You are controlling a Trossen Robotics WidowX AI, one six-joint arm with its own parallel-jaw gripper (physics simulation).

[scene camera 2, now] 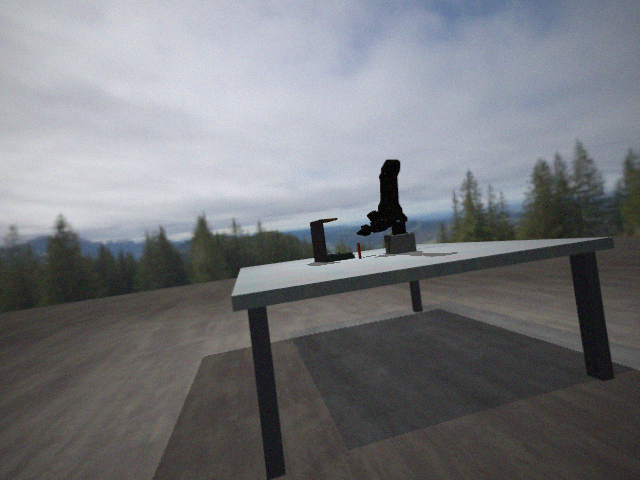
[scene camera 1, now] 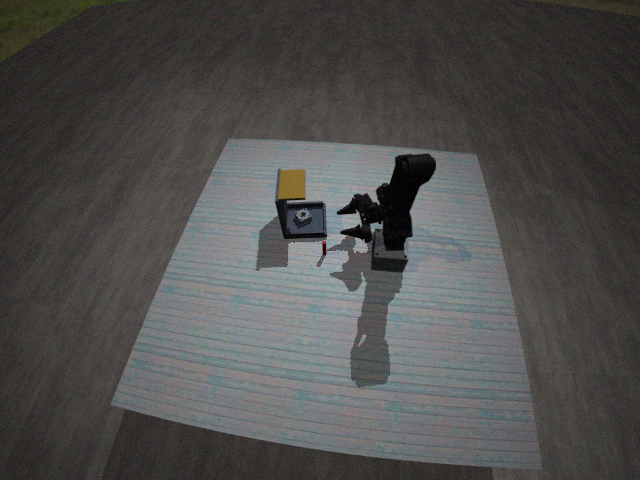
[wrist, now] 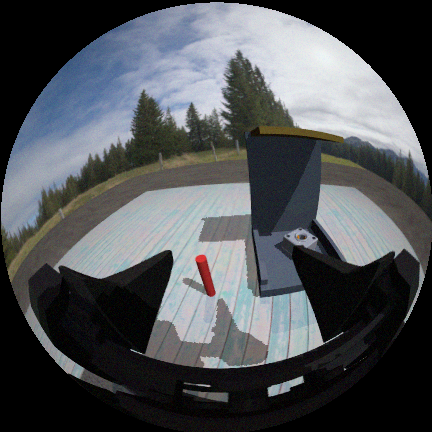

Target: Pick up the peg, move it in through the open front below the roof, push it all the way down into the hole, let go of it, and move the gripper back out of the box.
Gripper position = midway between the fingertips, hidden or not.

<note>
My gripper (scene camera 1: 338,222) is open and holds nothing. Also in view: a box (scene camera 1: 317,228).
My gripper is seen too in the wrist view (wrist: 234,255). The box shows as well in the wrist view (wrist: 276,273).
</note>
